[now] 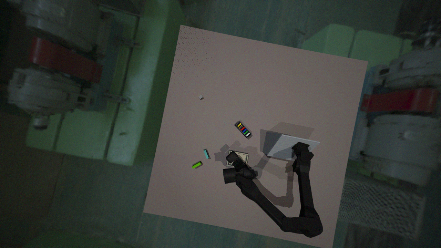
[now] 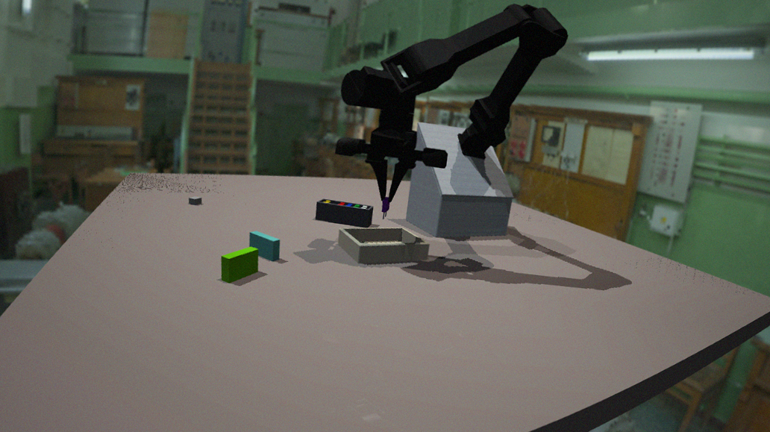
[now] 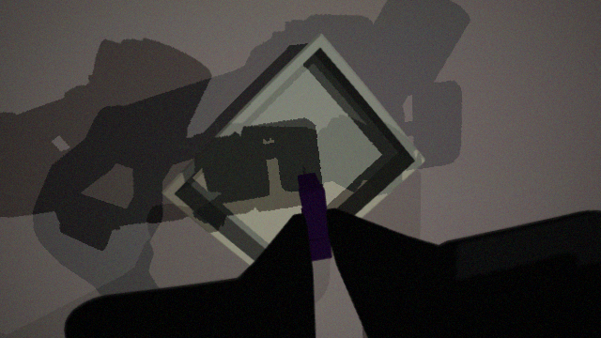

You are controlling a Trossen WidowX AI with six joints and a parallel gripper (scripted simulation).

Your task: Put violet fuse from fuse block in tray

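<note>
My gripper tip is now 9 cm above the beige tray. Also, from my gripper tip: teal block: 21 cm ahead, 8 cm below, 2 cm to the left; then green block: 25 cm ahead, 11 cm to the left, 8 cm below; then small grey cube: 36 cm ahead, 34 cm to the right, 9 cm below.
</note>
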